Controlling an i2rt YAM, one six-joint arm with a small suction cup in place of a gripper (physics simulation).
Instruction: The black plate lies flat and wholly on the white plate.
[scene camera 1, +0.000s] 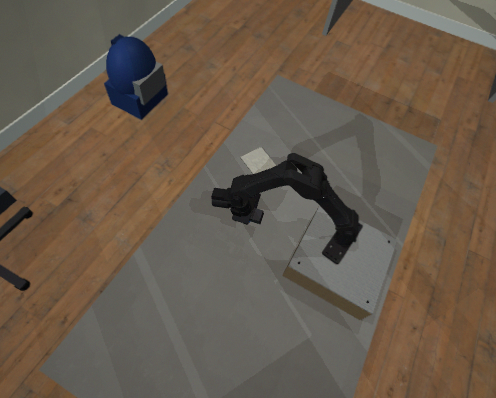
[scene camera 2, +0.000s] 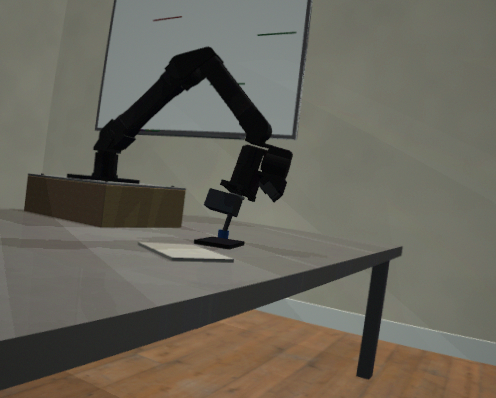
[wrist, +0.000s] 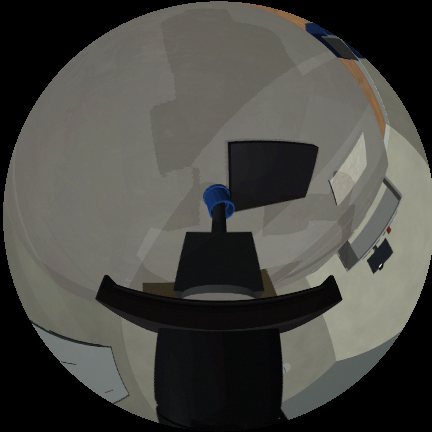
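Seen in the pictures: end effector, tool point: (wrist: 218, 193); arm's base, origin of the base link: (scene camera 1: 342, 239) (scene camera 2: 104, 180).
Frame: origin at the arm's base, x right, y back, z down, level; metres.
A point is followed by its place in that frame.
The black plate (scene camera 2: 219, 242) @[x -0.019, y -0.418, z 0.101 m] (wrist: 270, 173) @[x -0.066, y -0.393, z 0.101 m] lies flat on the grey table, beside the white plate (scene camera 1: 257, 159) @[x 0.157, y -0.500, z 0.104 m] (scene camera 2: 183, 251) @[x 0.159, y -0.487, z 0.104 m] (wrist: 349, 174) @[x 0.139, y -0.463, z 0.104 m] and apart from it. My suction cup (scene camera 2: 223, 234) (wrist: 219, 200) is blue and sits on a short black stem. It rests on the black plate near one corner, with the arm bent above it. In the overhead view the wrist hides the cup and most of the black plate.
The arm stands on a raised block (scene camera 1: 349, 276) @[x -0.108, y 0.088, z -0.003 m] (scene camera 2: 116, 205) @[x 0.055, y -0.141, z 0.055 m] at one end of the table. The table's front edge (scene camera 2: 246, 292) @[x 0.250, y -0.700, z 0.119 m] runs close to the plates. A blue domed object (scene camera 1: 133, 76) stands on the wooden floor. A whiteboard (scene camera 2: 207, 59) hangs behind.
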